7 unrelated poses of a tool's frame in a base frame.
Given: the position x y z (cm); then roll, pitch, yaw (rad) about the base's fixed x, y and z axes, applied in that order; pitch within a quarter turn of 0, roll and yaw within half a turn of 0.
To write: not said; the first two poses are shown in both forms.
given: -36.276 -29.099 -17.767 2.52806 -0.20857 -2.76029
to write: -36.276 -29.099 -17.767 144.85 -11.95 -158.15
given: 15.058 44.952 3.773 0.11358 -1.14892 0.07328
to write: 15.058 44.952 3.773 6.51 -65.83 4.20
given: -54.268 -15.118 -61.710 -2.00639 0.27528 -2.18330
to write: -54.268 -15.118 -61.710 -114.96 15.77 -125.09
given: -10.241 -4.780 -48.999 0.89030 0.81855 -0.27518
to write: -10.241 -4.780 -48.999 51.01 46.90 -15.77
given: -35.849 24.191 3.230 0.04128 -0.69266 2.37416
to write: -35.849 24.191 3.230 2.37 -39.69 136.03
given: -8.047 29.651 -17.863 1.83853 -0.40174 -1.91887
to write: -8.047 29.651 -17.863 105.34 -23.02 -109.94
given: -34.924 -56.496 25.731 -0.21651 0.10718 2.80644
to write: -34.924 -56.496 25.731 -12.41 6.14 160.80
